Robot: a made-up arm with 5 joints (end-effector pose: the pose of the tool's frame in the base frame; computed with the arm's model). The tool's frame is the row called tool.
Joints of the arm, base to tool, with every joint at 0 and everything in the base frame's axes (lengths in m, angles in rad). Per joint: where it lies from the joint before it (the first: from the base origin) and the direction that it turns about. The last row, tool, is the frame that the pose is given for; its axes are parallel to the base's.
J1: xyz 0.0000 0.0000 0.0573 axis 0 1 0
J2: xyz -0.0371 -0.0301 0.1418 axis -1 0 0
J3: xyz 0.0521 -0.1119 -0.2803 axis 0 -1 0
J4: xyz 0.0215 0.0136 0.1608 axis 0 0 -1
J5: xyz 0.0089 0.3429 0.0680 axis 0 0 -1
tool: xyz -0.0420 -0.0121 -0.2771
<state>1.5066 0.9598 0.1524 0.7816 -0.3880</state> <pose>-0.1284 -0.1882 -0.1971 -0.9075 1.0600 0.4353</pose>
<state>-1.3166 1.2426 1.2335 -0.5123 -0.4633</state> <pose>0.1523 -0.3940 0.0282 -2.4283 -1.1460 0.2480</pose>
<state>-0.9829 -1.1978 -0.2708 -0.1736 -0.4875</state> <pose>-0.2107 0.3356 0.1369 0.7766 -0.9650 1.2944</pose>
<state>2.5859 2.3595 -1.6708 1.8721 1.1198</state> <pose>0.4532 -0.3599 -0.5369 -0.9764 -2.0386 0.5882</pose>
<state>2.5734 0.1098 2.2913 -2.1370 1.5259</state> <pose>-0.3691 -0.3889 0.1722 0.1677 0.2483 0.6784</pose>
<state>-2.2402 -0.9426 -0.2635 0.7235 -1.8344</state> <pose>-0.1502 0.3511 0.2461 -0.7631 -1.9888 1.7568</pose>
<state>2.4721 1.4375 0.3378 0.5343 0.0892</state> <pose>-0.2064 -0.2722 0.0209 -0.7250 1.4092 1.2019</pose>
